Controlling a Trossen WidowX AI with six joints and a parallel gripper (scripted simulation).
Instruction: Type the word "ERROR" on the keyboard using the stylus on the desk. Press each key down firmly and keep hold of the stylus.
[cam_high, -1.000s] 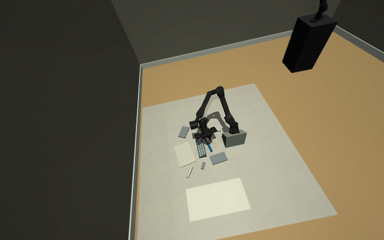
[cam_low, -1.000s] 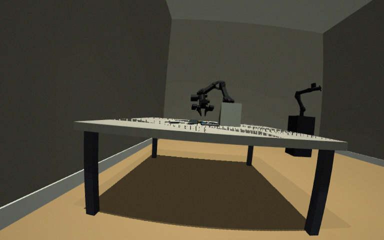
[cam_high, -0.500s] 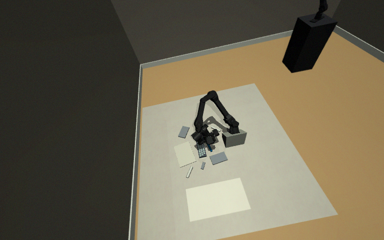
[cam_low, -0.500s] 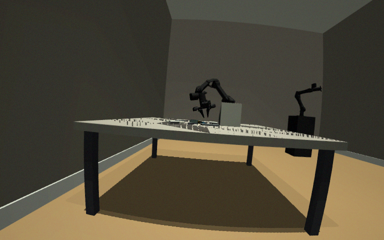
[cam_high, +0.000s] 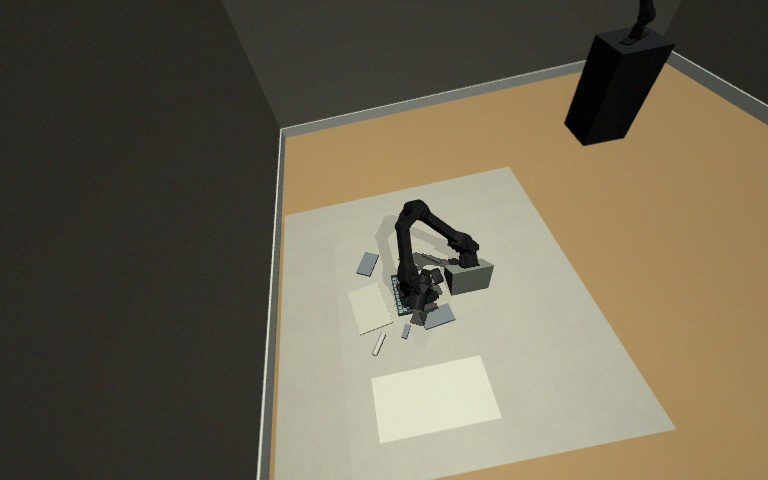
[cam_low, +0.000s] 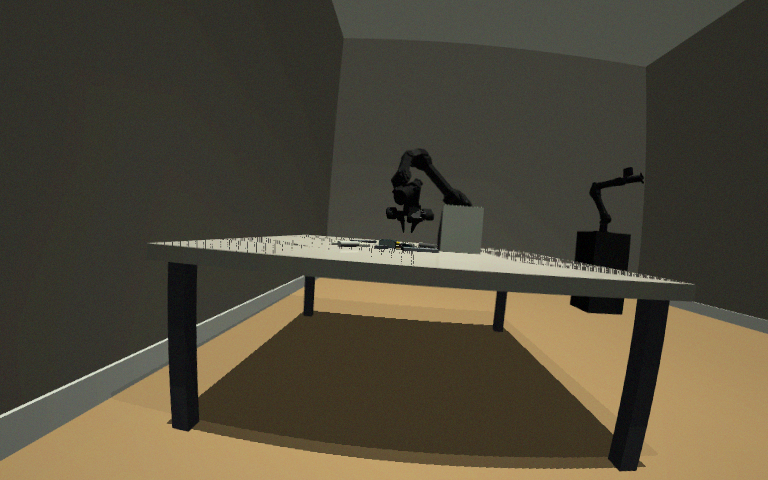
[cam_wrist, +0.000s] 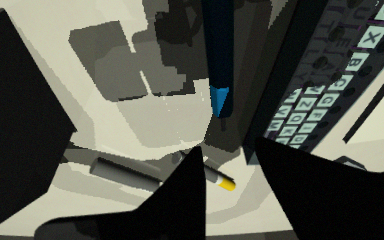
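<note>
Right now my gripper tip is 60 mm above the blue stylus, 10 mm to the left of it and 10 mm short of it. The rest, counted from my gripper tip: grey block (130 mm to the left, 60 mm below, 50 mm behind); then notepad (230 mm ahead, 60 mm below, 40 mm to the left).
</note>
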